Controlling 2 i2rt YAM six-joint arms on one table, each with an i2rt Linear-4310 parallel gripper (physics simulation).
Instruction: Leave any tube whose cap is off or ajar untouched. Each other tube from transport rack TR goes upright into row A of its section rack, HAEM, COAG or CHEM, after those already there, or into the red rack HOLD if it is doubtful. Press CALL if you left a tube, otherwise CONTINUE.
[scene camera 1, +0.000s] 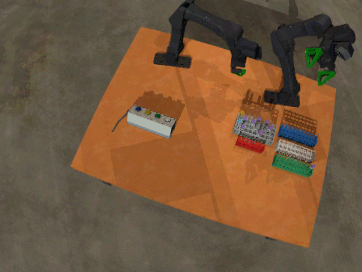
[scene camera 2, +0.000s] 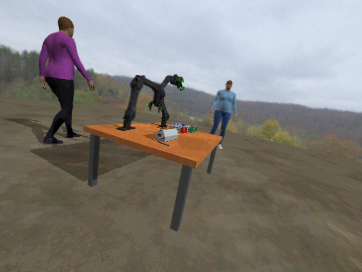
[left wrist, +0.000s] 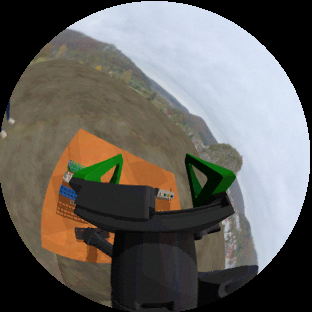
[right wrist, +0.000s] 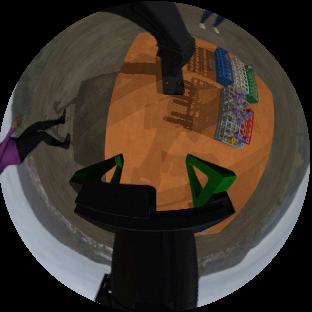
Observation:
The left gripper (left wrist: 153, 156) is open, with nothing in its grasp. The right gripper (right wrist: 154, 156) is open and holds nothing. Also in view: a grey box with coloured buttons (scene camera 1: 145, 119).

